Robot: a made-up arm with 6 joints. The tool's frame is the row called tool.
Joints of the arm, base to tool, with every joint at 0 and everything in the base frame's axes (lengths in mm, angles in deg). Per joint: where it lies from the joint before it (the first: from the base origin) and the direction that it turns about. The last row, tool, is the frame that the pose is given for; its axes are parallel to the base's.
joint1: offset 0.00 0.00 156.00 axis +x
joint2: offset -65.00 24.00 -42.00 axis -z
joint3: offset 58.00 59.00 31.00 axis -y
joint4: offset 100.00 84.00 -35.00 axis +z
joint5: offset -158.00 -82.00 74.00 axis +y
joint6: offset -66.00 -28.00 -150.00 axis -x
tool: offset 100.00 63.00 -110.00
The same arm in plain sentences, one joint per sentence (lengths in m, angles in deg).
The arm has six revolute joints in a row. What follows holds with every joint at zero, and every direction is one of the base frame's. The first joint sits 0.1560 m along +z from the base frame's origin and rotates about +x. The second joint sits 0.0650 m along -x and 0.0240 m along +y and 0.0420 m along -z from the first joint and rotates about -z. The third joint sits 0.0580 m along +x and 0.0590 m along +y and 0.0310 m along +z from the second joint and rotates about -y. The fourth joint sits 0.1000 m along +x and 0.0840 m along +y and 0.0350 m along -z from the third joint and rotates about +z. The fifth joint sits 0.1580 m along -x and 0.0820 m along -y and 0.0740 m along +z from the fourth joint and rotates about +y. The sixth joint sits 0.0660 m along -x and 0.0280 m along -y and 0.1500 m along -z from the fifth joint and rotates about -x. The tool frame, which is the frame that the pose is given for, sits 0.1000 m along +x and 0.0630 m along +y and 0.1100 m along -z from the sixth joint; its axes are parallel to the base frame's.
